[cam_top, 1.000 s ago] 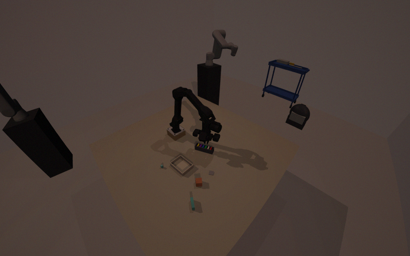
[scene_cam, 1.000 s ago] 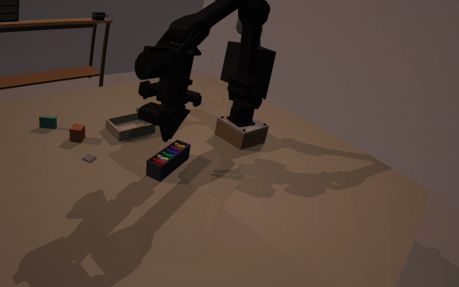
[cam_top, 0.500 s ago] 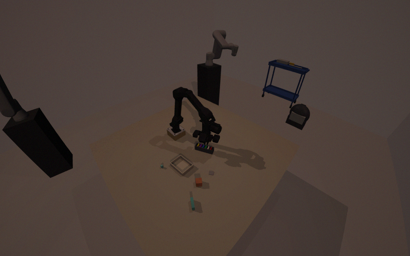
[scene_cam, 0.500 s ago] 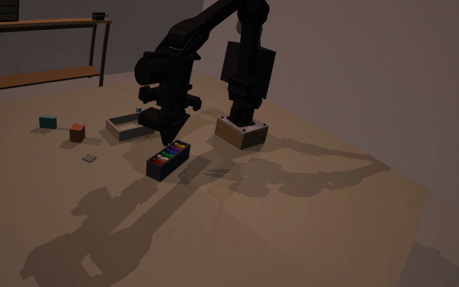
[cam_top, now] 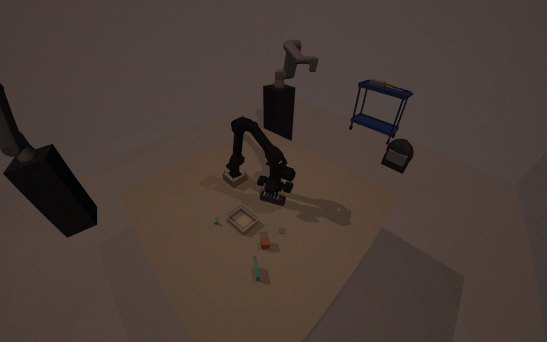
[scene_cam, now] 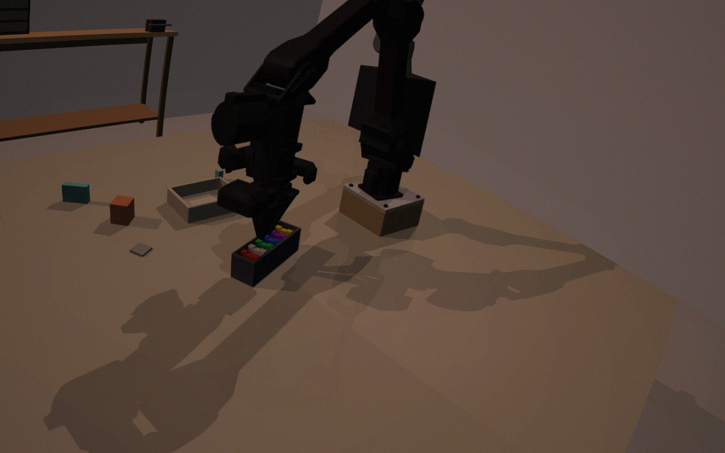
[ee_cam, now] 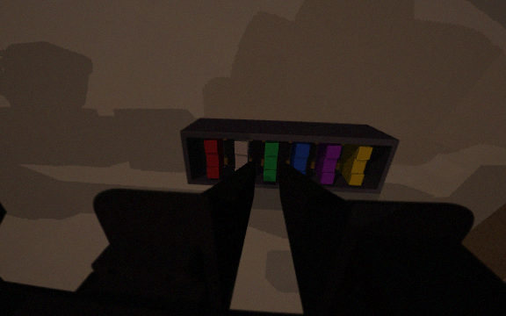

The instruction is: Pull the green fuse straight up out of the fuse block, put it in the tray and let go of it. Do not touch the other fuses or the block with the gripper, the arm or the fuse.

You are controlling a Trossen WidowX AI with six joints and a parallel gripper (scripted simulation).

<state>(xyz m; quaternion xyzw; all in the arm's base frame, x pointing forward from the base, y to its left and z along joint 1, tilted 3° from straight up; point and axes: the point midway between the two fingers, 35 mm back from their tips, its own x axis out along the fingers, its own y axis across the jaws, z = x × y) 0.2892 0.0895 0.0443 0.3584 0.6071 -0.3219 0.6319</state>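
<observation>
The green fuse lies 30 mm below my gripper tip. Round my gripper tip: square tray (20 mm ahead, 230 mm to the right, 50 mm below).
</observation>
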